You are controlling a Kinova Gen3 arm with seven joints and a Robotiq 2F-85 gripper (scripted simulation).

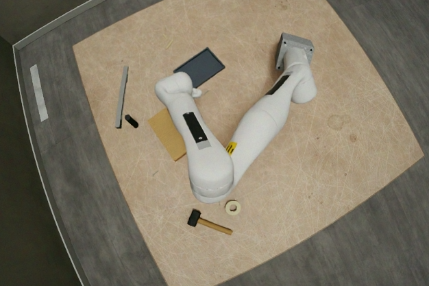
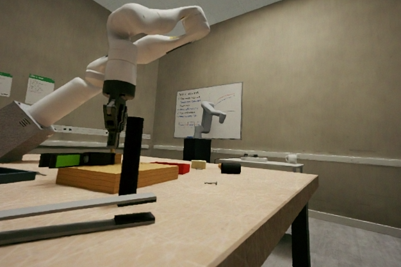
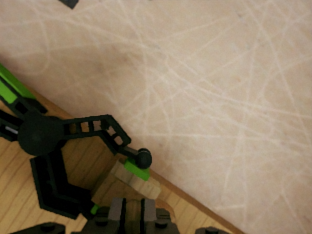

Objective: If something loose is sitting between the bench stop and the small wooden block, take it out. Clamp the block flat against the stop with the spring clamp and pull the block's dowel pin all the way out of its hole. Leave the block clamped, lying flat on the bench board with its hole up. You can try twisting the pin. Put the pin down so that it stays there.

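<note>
The dowel pin lies 2 cm below my hand. The rest, counted from my hand: wooden bench board (6 cm below, 5 cm ahead, 2 cm to the left); then small wooden block (4 cm below); then red block (19 cm to the left, 8 cm below, 6 cm behind).
</note>
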